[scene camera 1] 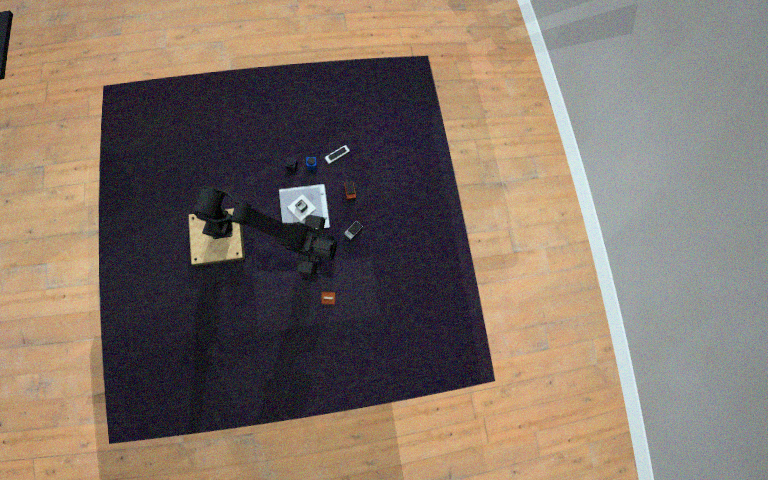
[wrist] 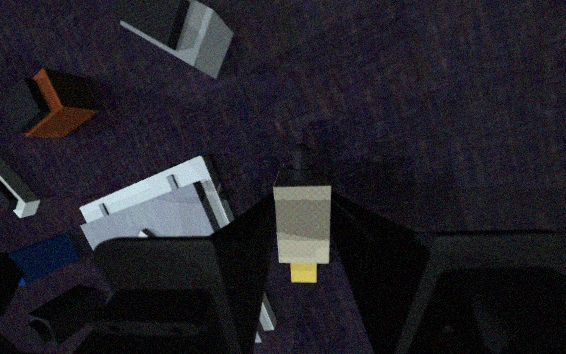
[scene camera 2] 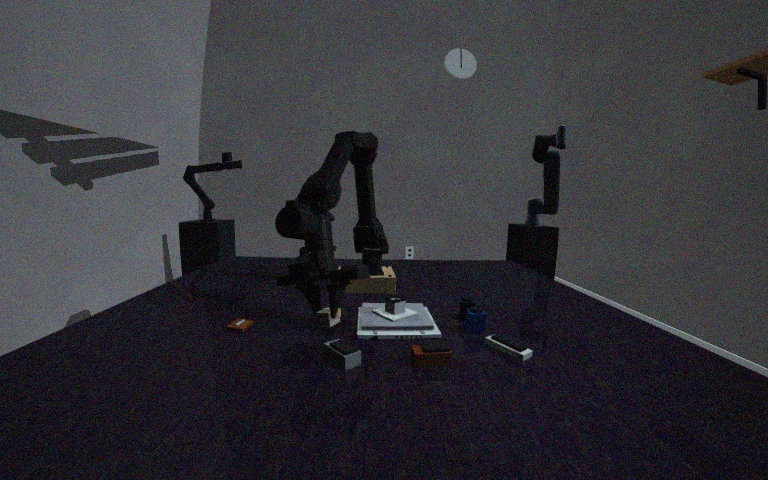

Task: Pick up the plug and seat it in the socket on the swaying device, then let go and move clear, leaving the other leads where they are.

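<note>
My gripper (scene camera 2: 326, 314) (wrist: 301, 198) is shut on the plug, a beige block (scene camera 2: 329, 322) (wrist: 302, 235) with a yellow tip and a dark cable stub. The plug is low, left of the device in scene camera 2; whether it touches the mat is unclear. The device is a grey slab (scene camera 1: 287, 196) (scene camera 2: 370, 323) (wrist: 160, 212) over a white base. A white plate on it carries the upright, dark-rimmed socket (scene camera 1: 300, 205) (scene camera 2: 395, 306). The plug and device are apart. In the wrist view the left finger hides the socket; in scene camera 1 the arm hides the plug.
Around the device lie a grey block (scene camera 1: 353, 229) (scene camera 2: 346, 356) (wrist: 212, 45), an orange block (scene camera 1: 350, 190) (scene camera 2: 431, 356) (wrist: 62, 120), a white strip (scene camera 1: 345, 148) (scene camera 2: 523, 353), a blue block (scene camera 1: 310, 164) (scene camera 2: 475, 321), a black piece (scene camera 1: 291, 166) and a flat orange piece (scene camera 1: 328, 301) (scene camera 2: 233, 324).
</note>
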